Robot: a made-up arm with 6 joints. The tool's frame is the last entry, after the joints. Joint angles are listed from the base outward. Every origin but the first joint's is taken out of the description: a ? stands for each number. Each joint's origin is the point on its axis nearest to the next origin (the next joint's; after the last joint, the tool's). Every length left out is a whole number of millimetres.
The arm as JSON. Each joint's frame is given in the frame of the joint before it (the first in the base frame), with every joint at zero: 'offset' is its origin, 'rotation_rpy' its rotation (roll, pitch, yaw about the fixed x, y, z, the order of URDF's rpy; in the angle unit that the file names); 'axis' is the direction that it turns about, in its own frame. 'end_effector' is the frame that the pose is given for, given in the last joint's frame.
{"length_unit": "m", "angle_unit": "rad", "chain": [
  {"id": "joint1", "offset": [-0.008, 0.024, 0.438], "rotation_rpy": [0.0, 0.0, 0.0], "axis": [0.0, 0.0, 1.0]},
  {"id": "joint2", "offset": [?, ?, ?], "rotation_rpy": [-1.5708, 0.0, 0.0], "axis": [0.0, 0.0, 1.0]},
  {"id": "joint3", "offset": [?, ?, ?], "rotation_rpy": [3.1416, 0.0, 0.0], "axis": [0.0, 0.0, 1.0]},
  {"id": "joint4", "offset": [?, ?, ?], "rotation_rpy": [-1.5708, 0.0, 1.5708], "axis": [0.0, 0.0, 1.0]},
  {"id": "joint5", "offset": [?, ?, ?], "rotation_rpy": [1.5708, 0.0, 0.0], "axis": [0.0, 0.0, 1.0]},
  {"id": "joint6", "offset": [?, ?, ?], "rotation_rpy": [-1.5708, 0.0, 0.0], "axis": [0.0, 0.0, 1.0]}
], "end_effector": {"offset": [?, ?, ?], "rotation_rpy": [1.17, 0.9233, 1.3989]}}
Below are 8 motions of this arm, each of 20 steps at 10 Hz.
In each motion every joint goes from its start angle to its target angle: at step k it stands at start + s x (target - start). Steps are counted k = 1, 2, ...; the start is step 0. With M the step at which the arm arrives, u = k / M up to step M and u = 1 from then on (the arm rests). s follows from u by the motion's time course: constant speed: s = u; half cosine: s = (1 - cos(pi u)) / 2; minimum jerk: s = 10 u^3 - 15 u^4 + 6 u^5.
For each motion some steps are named. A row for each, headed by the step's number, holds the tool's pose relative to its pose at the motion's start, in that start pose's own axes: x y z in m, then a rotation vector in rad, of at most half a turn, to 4 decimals.
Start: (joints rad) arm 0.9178 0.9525 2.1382 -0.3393 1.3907 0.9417
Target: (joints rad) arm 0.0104 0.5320 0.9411 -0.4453 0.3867 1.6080
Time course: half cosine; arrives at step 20
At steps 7, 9, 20:
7: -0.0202 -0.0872 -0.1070 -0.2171 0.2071 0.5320
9: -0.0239 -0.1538 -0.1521 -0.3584 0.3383 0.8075
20: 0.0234 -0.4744 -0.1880 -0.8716 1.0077 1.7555

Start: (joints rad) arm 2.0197 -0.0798 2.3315 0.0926 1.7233 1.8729
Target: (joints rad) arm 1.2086 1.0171 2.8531 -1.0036 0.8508 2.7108
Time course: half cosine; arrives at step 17
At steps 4, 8, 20:
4: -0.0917 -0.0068 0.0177 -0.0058 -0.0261 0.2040
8: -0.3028 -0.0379 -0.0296 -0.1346 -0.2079 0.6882
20: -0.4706 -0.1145 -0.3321 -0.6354 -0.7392 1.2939

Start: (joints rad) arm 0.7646 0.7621 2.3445 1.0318 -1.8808 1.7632
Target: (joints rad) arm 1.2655 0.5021 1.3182 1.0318 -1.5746 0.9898
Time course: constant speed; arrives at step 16
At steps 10, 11, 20:
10: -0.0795 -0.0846 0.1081 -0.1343 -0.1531 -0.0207
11: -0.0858 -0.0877 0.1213 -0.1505 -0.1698 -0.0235
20: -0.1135 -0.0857 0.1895 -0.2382 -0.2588 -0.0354

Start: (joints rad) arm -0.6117 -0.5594 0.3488 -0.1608 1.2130 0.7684
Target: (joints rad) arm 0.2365 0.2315 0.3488 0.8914 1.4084 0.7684
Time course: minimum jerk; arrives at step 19
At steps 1, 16, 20:
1: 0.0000 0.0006 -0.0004 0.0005 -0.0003 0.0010
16: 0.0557 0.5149 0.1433 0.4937 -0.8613 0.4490
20: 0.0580 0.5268 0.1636 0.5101 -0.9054 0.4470

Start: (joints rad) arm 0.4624 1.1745 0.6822 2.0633 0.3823 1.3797
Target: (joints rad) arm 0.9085 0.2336 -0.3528 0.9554 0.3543 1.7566
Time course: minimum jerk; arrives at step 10
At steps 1, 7, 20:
1: -0.0034 0.0008 -0.0023 0.0043 0.0014 -0.0040
7: -0.3325 0.0648 -0.0189 0.3916 0.0089 -0.3629
20: -0.3836 0.0761 0.0259 0.4593 -0.0193 -0.4238

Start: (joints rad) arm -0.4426 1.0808 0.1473 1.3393 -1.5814 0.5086
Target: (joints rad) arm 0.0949 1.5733 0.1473 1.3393 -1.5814 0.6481
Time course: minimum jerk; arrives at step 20
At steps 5, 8, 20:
5: -0.0162 0.0180 0.0478 -0.0582 0.0569 -0.0302
8: -0.0401 0.0636 0.1458 -0.1702 0.1821 -0.0920
20: -0.0150 0.2523 0.4313 -0.4444 0.6425 -0.2767

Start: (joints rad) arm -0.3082 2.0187 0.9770 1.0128 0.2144 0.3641
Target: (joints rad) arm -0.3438 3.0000 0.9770 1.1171 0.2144 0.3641
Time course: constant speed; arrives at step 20
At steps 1, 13, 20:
1: 0.0295 0.0223 -0.0076 0.0152 -0.0072 0.0463
13: 0.2956 0.3817 -0.0352 0.1888 -0.1187 0.5991
20: 0.3549 0.6364 0.0060 0.2840 -0.2064 0.9182

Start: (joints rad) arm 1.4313 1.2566 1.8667 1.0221 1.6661 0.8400
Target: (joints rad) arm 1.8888 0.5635 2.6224 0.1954 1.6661 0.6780
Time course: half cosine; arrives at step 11
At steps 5, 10, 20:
5: 0.0229 -0.2206 -0.1760 -0.3729 0.3664 -0.5731
10: -0.0870 -0.4792 -0.2641 -0.8681 0.6772 -1.4221
20: -0.0932 -0.4870 -0.2648 -0.8887 0.6838 -1.4534

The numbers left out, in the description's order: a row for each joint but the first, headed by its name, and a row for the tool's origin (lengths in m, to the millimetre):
joint2: 0.007 -0.006 0.0
joint3: 0.013 -0.451 0.0
joint4: 0.317 0.001 0.0
joint5: 0.021 -0.158 0.0
joint6: -0.015 0.02 0.0
tool: 0.003 0.01 0.0

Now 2 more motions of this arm.
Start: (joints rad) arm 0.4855 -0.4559 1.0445 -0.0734 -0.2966 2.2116
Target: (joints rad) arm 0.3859 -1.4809 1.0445 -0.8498 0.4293 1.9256
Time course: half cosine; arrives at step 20
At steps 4, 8, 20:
4: -0.0550 -0.0069 -0.0178 0.0989 0.0508 -0.1539
8: -0.2049 -0.0169 -0.0452 0.3319 0.1584 -0.5769
20: -0.6131 0.0291 0.0177 0.7491 0.1871 -1.7744

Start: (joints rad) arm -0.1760 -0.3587 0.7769 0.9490 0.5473 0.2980
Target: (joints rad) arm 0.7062 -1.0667 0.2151 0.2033 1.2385 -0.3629
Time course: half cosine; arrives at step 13
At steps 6, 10, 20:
6: -0.1346 0.0273 -0.0278 0.3998 -0.6584 -0.7055
10: -0.2364 0.1491 -0.0669 0.6427 -1.2515 -1.4622
20: -0.2542 0.1977 -0.0734 0.6714 -1.3978 -1.6988

